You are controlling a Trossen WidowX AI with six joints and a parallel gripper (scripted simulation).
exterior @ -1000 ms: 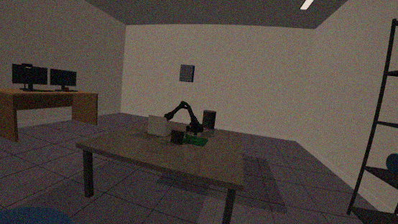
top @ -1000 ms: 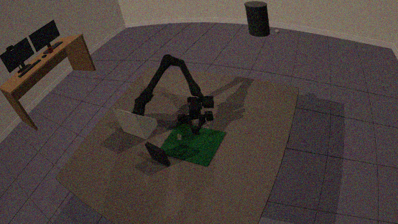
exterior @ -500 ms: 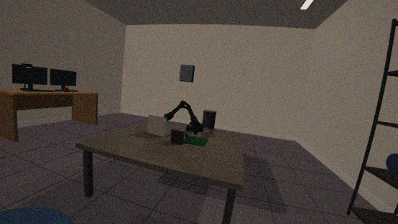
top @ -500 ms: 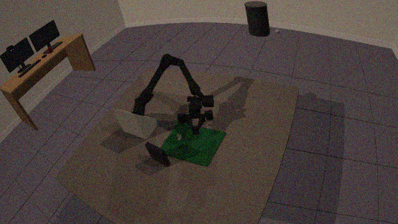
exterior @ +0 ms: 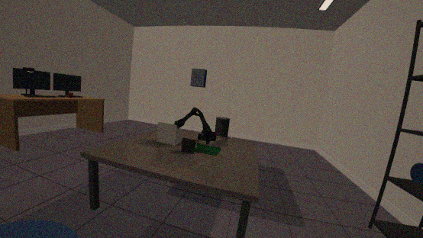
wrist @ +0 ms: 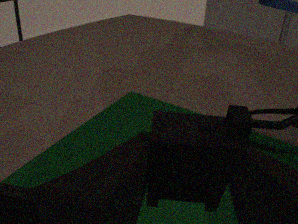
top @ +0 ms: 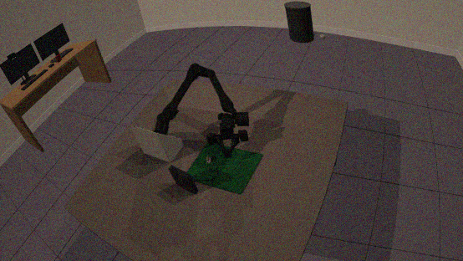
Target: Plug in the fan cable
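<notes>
The green board lies 30 mm behind my gripper tip, 20 mm to the right of it and 90 mm below it. The rest, counted from my gripper tip: dark fan: 130 mm behind, 180 mm to the right, 20 mm below; then dark fan plug: 10 mm below.
</notes>
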